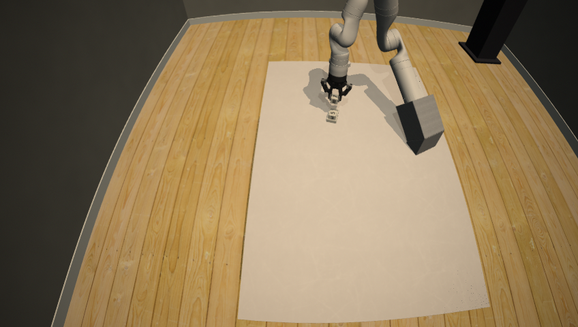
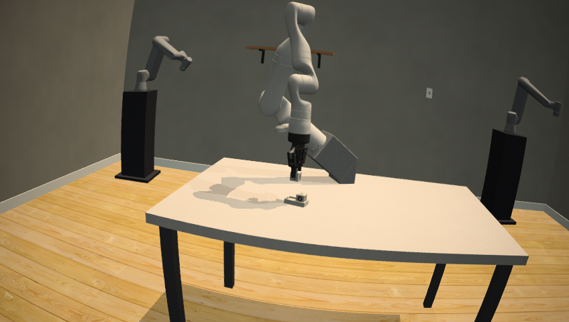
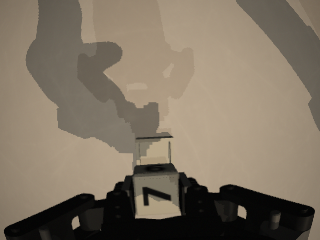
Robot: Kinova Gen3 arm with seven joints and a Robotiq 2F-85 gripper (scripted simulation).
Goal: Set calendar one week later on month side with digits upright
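The white calendar tray is 10 cm below my hand and 1 cm to the left of it. The rest, counted from my hand: white digit cube (1 cm below).
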